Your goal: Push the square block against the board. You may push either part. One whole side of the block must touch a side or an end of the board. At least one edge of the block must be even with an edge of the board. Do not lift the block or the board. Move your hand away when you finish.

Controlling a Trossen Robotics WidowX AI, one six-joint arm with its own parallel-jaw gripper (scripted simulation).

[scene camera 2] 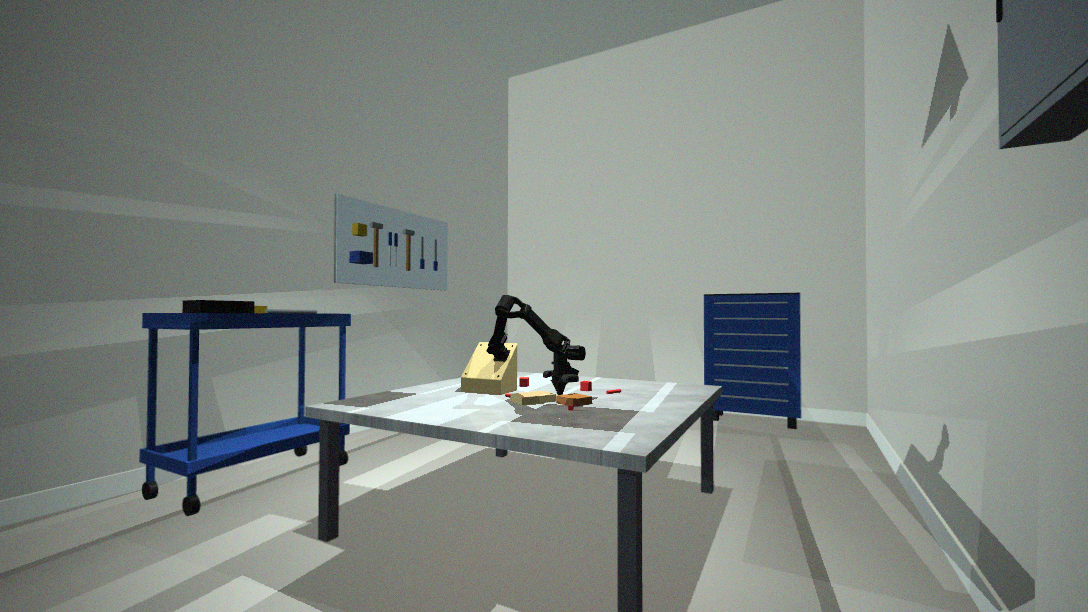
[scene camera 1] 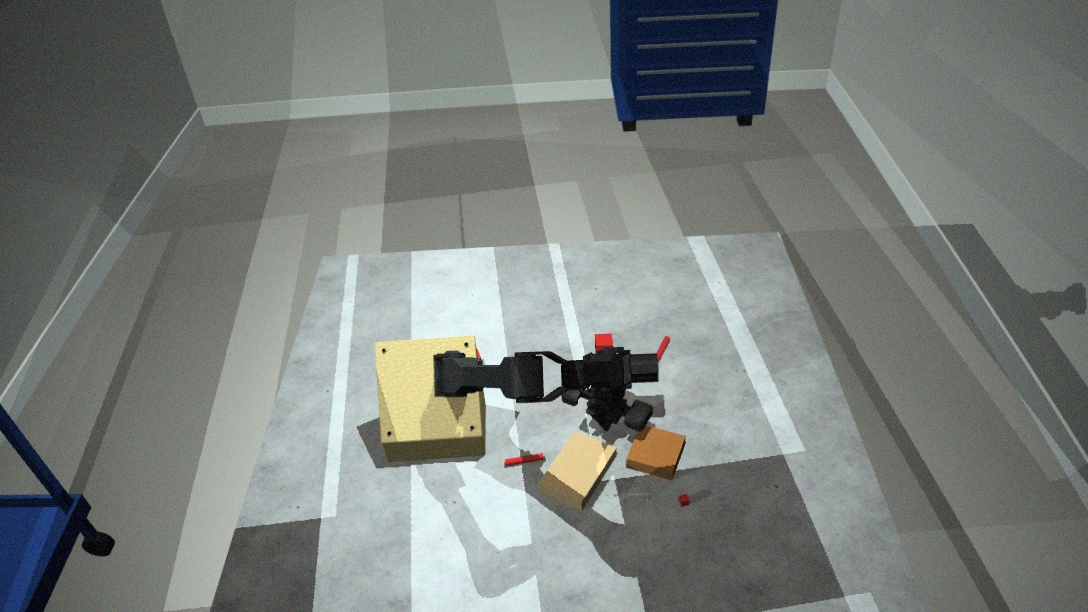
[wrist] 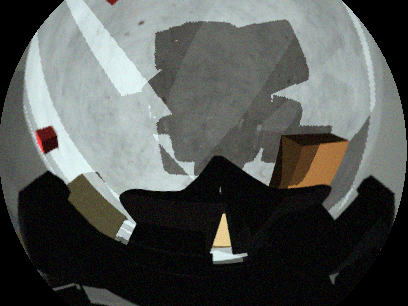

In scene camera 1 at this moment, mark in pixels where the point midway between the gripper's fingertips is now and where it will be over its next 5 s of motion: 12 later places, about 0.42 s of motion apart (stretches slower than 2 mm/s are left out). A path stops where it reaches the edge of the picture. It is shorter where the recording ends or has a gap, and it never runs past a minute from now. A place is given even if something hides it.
My gripper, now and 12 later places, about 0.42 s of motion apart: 606, 429; 608, 413; 607, 421; 604, 435; 601, 447; 596, 459; 590, 471; 583, 483; 574, 494; 570, 504; 569, 515; 573, 511; 579, 505
